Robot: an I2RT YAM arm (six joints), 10 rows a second.
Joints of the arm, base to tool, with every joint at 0 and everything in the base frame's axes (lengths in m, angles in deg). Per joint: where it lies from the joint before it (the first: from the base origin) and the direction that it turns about. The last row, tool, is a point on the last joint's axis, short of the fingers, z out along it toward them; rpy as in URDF.
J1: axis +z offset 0 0 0.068
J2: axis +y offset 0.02 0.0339 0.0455
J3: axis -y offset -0.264 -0.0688 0
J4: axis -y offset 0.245 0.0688 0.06
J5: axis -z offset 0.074 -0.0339 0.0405
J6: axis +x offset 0.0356 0 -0.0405
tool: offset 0 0 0 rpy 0 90 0
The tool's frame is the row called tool.
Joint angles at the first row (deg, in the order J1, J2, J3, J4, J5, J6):
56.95 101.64 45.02 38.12 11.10 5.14
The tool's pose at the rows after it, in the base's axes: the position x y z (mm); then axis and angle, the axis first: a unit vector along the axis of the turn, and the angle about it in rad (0 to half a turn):
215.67, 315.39, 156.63, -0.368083, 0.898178, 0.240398, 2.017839
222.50, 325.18, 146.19, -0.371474, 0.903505, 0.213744, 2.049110
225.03, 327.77, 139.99, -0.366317, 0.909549, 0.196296, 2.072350
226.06, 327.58, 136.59, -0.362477, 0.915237, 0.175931, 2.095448
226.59, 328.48, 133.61, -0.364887, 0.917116, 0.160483, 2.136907
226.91, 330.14, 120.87, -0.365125, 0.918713, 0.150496, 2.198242
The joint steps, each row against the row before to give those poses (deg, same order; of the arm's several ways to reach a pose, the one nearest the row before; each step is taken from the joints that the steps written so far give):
-0.14 4.88 5.06 -2.68 1.66 -1.68
0.05 3.36 3.18 -2.74 1.13 -0.36
-0.01 1.35 1.21 -1.95 1.09 0.49
-0.03 0.39 0.67 -2.51 1.22 0.29
0.02 0.37 1.11 -3.67 0.09 0.34
0.02 1.95 0.95 -2.73 -0.73 1.14

